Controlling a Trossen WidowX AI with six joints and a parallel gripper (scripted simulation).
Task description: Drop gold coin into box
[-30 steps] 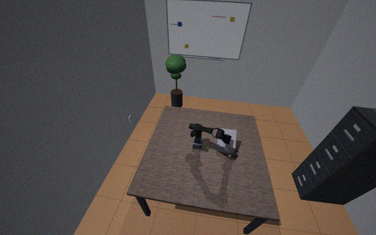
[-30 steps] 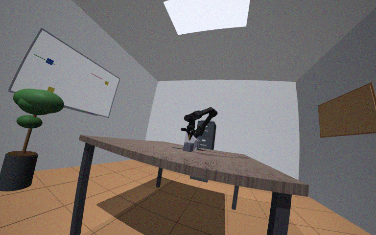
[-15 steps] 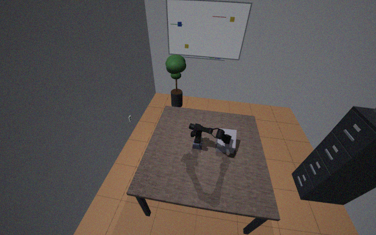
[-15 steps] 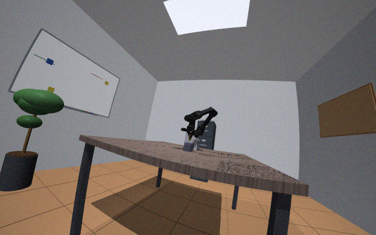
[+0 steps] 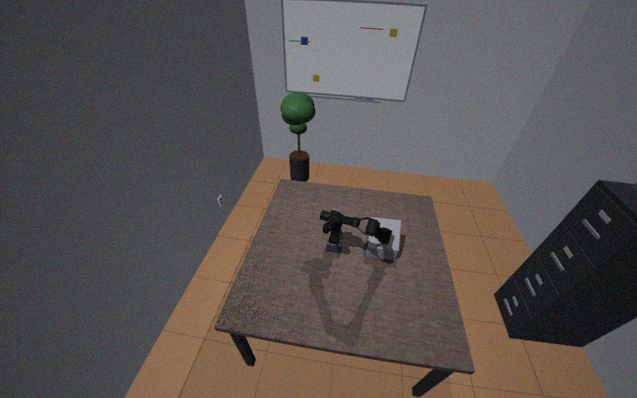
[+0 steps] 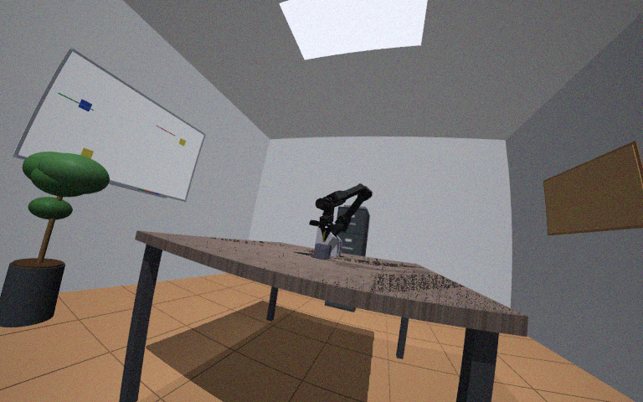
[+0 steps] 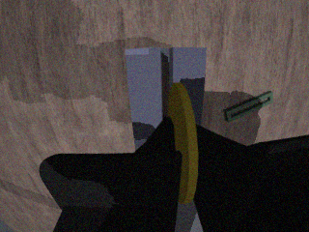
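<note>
My gripper tip is now 20 mm below the gold coin.
</note>
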